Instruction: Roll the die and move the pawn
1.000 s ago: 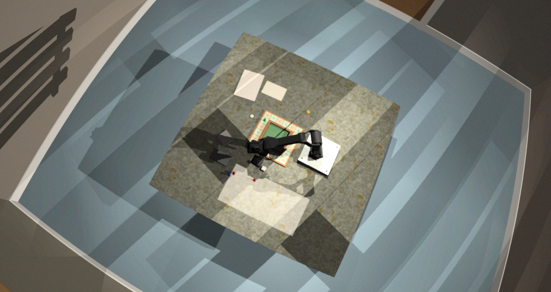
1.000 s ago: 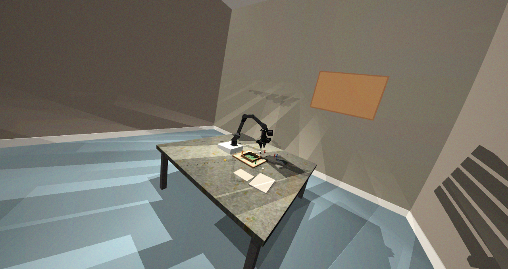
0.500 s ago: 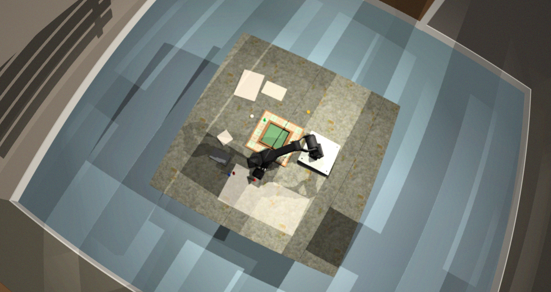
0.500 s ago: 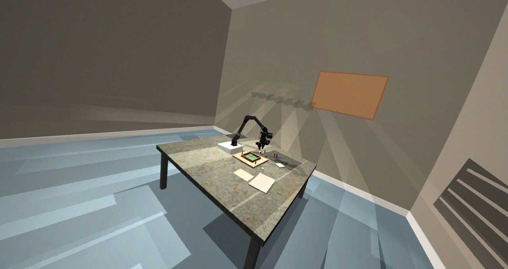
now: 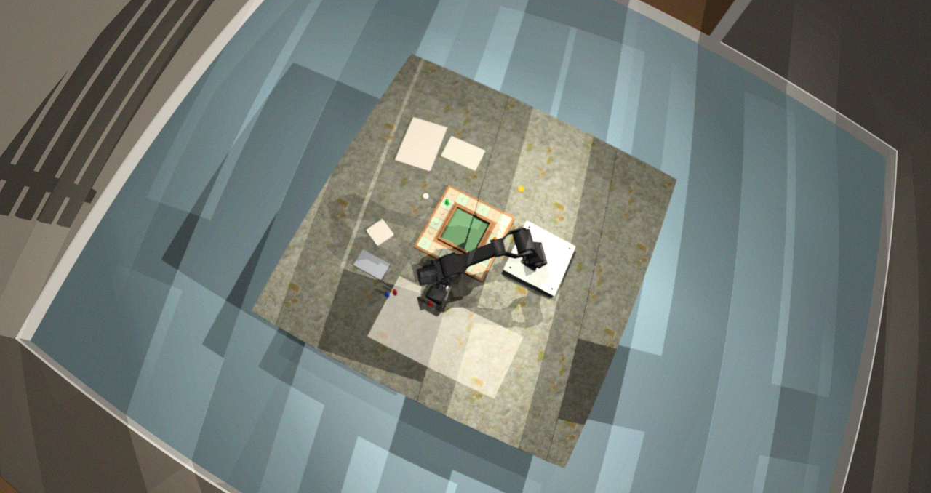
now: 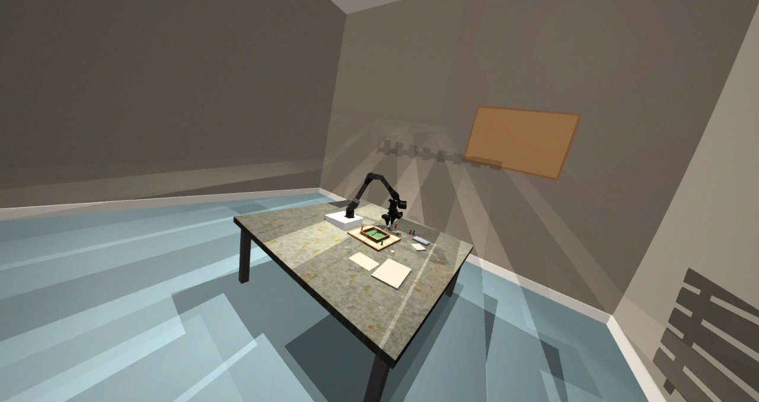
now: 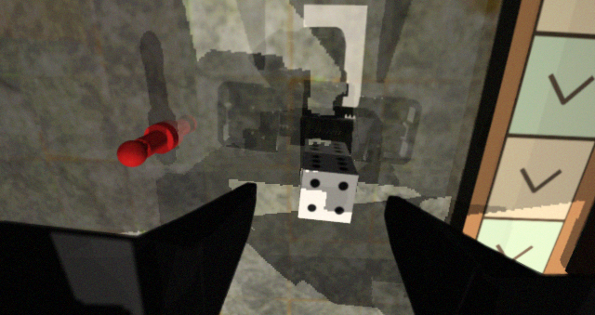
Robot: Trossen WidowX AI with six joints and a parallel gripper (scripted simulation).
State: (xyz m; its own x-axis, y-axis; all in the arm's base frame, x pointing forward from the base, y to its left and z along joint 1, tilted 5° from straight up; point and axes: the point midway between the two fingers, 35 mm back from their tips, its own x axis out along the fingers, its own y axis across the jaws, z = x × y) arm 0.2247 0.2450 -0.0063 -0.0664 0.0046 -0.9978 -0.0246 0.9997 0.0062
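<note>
Right now the orange pawn is 25 cm to the right of my gripper tip, 7 cm behind it and 1 cm below it. From my gripper tip the other things lie so: dark disc 10 cm ahead, 3 cm below; then cream block 31 cm ahead, 4 cm to the right, 3 cm below; then grey block 27 cm ahead, 8 cm to the left, 3 cm below.
</note>
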